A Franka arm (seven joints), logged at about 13 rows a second.
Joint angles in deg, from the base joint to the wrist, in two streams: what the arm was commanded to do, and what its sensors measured. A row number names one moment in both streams.
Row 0, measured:
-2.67 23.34 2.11 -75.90 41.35 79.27 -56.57
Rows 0 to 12, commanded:
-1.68 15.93 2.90 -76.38 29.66 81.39 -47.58
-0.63 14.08 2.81 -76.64 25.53 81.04 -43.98
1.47 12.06 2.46 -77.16 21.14 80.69 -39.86
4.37 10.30 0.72 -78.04 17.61 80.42 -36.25
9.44 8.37 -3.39 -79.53 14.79 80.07 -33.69
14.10 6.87 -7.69 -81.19 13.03 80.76 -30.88
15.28 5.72 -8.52 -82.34 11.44 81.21 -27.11
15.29 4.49 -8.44 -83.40 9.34 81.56 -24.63
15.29 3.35 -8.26 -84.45 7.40 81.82 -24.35
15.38 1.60 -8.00 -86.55 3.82 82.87 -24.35
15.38 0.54 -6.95 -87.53 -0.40 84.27 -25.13
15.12 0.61 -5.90 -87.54 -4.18 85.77 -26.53
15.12 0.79 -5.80 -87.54 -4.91 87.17 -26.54
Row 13, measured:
14.57 2.76 -6.63 -84.91 -1.56 84.18 -26.01
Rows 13 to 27, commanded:
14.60 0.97 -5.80 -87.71 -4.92 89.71 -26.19
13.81 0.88 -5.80 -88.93 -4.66 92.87 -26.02
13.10 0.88 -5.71 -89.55 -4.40 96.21 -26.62
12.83 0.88 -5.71 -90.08 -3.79 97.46 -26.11
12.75 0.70 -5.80 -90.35 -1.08 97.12 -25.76
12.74 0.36 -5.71 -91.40 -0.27 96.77 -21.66
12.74 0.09 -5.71 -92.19 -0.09 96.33 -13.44
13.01 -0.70 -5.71 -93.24 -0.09 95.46 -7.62
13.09 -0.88 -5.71 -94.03 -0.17 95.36 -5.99
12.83 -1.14 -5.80 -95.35 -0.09 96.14 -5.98
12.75 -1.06 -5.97 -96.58 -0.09 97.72 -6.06
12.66 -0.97 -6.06 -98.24 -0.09 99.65 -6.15
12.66 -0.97 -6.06 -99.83 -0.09 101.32 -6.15
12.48 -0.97 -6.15 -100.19 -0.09 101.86 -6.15
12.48 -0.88 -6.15 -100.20 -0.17 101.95 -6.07
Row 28, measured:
12.90 0.77 -6.29 -98.01 -0.88 100.51 -6.84
